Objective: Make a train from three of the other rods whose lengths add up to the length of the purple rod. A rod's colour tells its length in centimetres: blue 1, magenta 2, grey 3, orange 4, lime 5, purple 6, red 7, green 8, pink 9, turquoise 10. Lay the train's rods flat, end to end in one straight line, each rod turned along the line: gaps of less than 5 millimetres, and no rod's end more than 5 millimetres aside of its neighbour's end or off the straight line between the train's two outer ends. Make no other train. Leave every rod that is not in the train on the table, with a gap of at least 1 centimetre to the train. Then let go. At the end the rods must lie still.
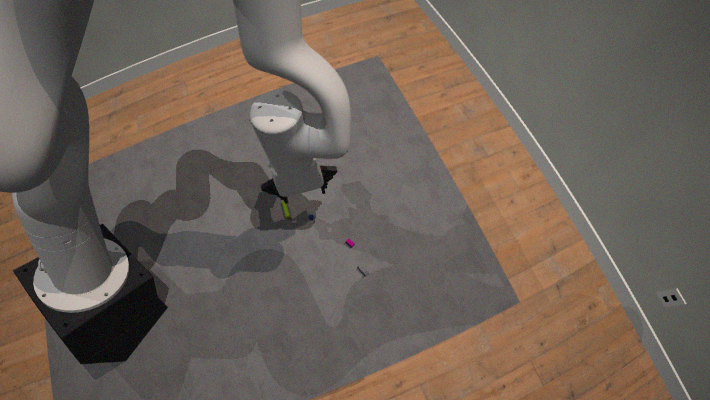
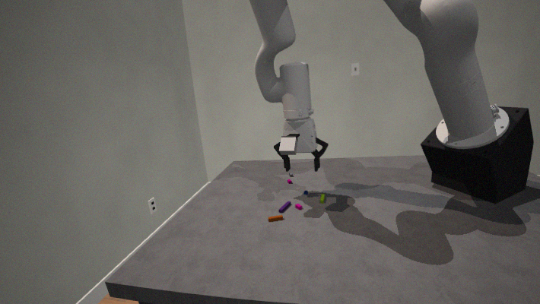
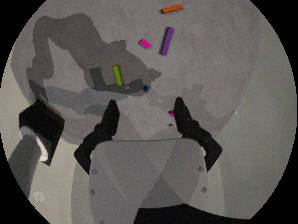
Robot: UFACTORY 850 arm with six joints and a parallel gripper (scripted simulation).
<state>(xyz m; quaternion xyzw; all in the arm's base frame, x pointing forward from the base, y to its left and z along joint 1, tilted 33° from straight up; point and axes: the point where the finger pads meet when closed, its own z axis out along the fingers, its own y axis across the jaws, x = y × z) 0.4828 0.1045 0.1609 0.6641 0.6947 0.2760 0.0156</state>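
Now: the purple rod 100 mm below my hand, 90 mm to the left of it and 30 mm ahead of it. The rest, counted from my hand: blue rod (100 mm below, 30 mm to the right); lime rod (100 mm below, 60 mm behind); orange rod (160 mm to the left, 100 mm below, 30 mm ahead).
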